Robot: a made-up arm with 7 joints.
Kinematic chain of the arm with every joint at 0, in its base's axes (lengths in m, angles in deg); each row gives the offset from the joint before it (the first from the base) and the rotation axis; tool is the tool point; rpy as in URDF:
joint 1: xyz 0 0 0.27 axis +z
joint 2: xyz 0 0 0 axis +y
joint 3: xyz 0 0 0.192 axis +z
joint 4: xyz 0.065 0 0 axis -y
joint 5: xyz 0.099 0 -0.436 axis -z
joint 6: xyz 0 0 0 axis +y
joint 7: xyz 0.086 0 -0.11 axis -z
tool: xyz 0 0 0 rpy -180 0 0
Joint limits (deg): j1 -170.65..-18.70 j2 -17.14..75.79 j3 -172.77..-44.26 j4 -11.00..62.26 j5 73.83..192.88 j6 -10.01..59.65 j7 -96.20..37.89
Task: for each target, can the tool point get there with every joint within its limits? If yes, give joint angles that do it. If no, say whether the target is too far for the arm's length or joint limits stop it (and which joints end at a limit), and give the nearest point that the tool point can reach.
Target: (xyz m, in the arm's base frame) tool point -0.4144 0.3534 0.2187
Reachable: yes | joints -66.70 15.48 -153.31 39.98 129.53 43.24 7.23
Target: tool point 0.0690 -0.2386 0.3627
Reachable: no: joint limits stop it (at a limit: joint 2, joint 3, joint 5, joint 6) | nearest point 0.1377 -0.4762 0.2387 | short by 0.277 m
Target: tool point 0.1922 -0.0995 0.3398
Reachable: no: joint limits stop it (at a limit: joint 1, joint 2, joint 3, joint 6) | nearest point 0.3661 -0.0216 0.3028 | short by 0.194 m
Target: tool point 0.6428 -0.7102 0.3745
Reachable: no: too far | nearest point 0.3192 -0.5396 0.3294 | short by 0.369 m
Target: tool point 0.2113 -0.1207 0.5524
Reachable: no: joint limits stop it (at a limit: joint 1, joint 2, joint 3, joint 6) | nearest point 0.3280 0.0020 0.5995 | short by 0.176 m
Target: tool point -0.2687 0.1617 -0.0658
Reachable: yes | joints -132.28 -9.60 -90.13 13.29 160.91 44.32 -72.32
